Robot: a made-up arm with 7 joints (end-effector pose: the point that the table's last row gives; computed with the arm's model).
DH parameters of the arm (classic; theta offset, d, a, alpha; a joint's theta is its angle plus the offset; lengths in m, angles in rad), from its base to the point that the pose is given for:
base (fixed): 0 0 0 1.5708
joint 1: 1.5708 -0.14 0 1.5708
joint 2: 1.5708 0 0 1.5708
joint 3: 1.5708 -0.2 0 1.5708
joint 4: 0 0 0 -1.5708
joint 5: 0 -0.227 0 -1.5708
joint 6: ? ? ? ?
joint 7: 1.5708 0 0 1.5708
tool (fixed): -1.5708 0 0 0
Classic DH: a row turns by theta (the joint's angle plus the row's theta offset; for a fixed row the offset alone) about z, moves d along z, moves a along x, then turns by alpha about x.
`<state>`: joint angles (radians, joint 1 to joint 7).
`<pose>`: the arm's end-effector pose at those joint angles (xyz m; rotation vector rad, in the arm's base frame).
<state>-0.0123 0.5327 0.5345 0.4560 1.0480 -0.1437 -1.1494</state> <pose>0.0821 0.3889 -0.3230 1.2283 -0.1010 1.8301</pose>
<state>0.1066 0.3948 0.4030 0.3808 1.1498 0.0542 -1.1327</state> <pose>0.1162 0.3285 -0.3561 0.9058 0.1647 1.6824</pose>
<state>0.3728 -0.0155 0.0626 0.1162 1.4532 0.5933 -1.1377</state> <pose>0.1794 0.1351 -0.3867 0.1923 0.7523 1.0148</pose>
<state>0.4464 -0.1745 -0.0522 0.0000 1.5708 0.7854 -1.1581</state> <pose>0.1815 0.0659 -0.3793 0.0200 0.9281 0.7184</pose>
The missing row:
joint 6: -1.5708 0 0 1.5708
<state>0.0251 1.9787 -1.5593 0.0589 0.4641 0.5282 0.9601</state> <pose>-0.0038 0.5369 0.1569 1.1230 1.1672 0.3631</pose>
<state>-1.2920 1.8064 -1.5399 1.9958 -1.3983 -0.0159 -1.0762</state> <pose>-0.1676 0.2917 -0.0546 -1.1363 -1.0824 -1.6732</pose>
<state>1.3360 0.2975 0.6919 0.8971 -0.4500 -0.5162 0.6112</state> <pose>0.3172 0.3484 0.0646 0.6267 -2.4557 -0.2325</pose>
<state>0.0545 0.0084 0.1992 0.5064 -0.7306 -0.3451 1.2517</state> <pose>0.1295 0.1651 -0.3918 -0.9760 -0.3701 -0.9932</pose>
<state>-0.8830 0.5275 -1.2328 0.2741 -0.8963 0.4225 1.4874</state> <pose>-0.2890 0.3006 -0.2638 -0.8139 2.4398 -1.1314</pose>
